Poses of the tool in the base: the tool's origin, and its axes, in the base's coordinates. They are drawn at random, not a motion.
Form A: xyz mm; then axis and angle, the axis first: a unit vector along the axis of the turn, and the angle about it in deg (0 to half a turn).
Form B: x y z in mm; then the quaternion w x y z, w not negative. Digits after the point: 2 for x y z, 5 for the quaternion.
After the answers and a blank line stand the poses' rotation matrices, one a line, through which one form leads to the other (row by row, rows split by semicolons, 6 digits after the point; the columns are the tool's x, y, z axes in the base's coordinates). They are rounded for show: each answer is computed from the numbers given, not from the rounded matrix.
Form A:
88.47 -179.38 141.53 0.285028 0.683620 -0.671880 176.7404
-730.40 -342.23 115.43 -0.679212 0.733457 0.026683 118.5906
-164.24 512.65 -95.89 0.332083 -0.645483 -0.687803 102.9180
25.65 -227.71 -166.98 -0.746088 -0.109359 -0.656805 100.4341
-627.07 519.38 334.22 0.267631 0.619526 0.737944 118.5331
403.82 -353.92 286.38 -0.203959 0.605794 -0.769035 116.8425
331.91 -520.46 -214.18 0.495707 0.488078 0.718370 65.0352
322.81 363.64 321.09 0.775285 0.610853 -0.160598 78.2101
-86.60 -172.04 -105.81 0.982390 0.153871 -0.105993 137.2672
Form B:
88.47 -179.38 141.53 0.02844 0.28491 0.68334 -0.67161
-730.40 -342.23 115.43 0.51061 -0.58399 0.63063 0.02294
-164.24 512.65 -95.89 0.62307 0.25974 -0.50487 -0.53797
25.65 -227.71 -166.98 0.63988 -0.57335 -0.08404 -0.50474
-627.07 519.38 334.22 0.51104 0.23004 0.53252 0.63430
403.82 -353.92 286.38 0.52367 -0.17376 0.51609 -0.65516
331.91 -520.46 -214.18 0.84323 0.26647 0.26237 0.38617
322.81 363.64 321.09 0.77599 0.48901 0.38529 -0.10130
-86.60 -172.04 -105.81 0.36433 0.91487 0.14330 -0.09871

-0.836032 0.427590 -0.343829; 0.351183 -0.064466 -0.934085; -0.421570 -0.901671 -0.096267
0.203549 -0.760002 0.617224; -0.713143 0.316850 0.625326; -0.670817 -0.567453 -0.477495
-0.088624 0.408121 -0.908616; -0.932669 0.286236 0.219538; 0.349677 0.866894 0.355275
0.476354 0.742312 0.471231; -0.549576 -0.166979 0.818587; 0.686333 -0.648915 0.328416
-0.371827 -0.403311 0.836113; 0.893318 0.089480 0.440428; -0.252445 0.910678 0.327013
-0.391157 0.506824 0.768196; -0.865520 0.081155 -0.494256; -0.312844 -0.858221 0.406922
0.564075 -0.511422 0.648280; 0.791079 0.559738 -0.246755; -0.236671 0.652028 0.720309
0.682578 0.534031 0.498897; 0.219611 0.501223 -0.836986; -0.697035 0.680872 0.224845
0.939446 0.334118 -0.076196; 0.190268 -0.693459 -0.694919; -0.285024 0.638341 -0.715040

